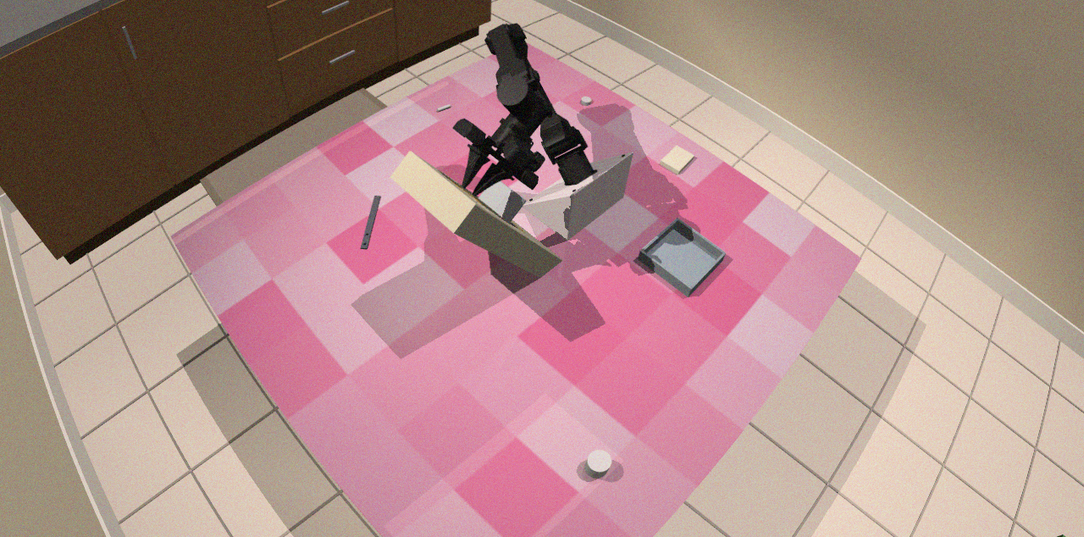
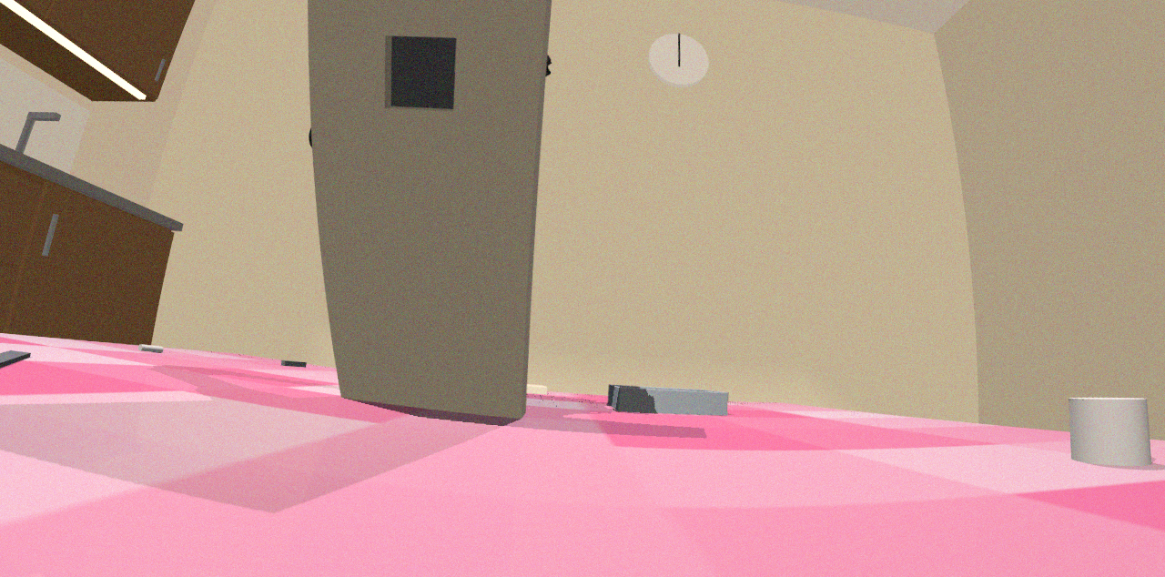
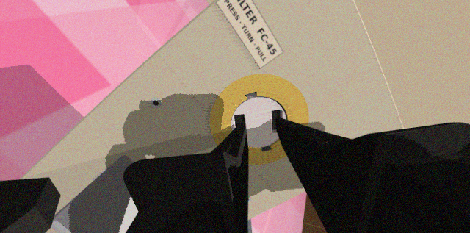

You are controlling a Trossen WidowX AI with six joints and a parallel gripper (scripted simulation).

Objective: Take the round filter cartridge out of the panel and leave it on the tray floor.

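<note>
Right now the white round filter cartridge is 20 mm ahead of my gripper tip and 10 mm below it. From my gripper tip the other things lie so: grey tray (440 mm behind, 280 mm below, 220 mm to the left); beige pad (680 mm behind, 280 mm below, 30 mm to the right).
</note>
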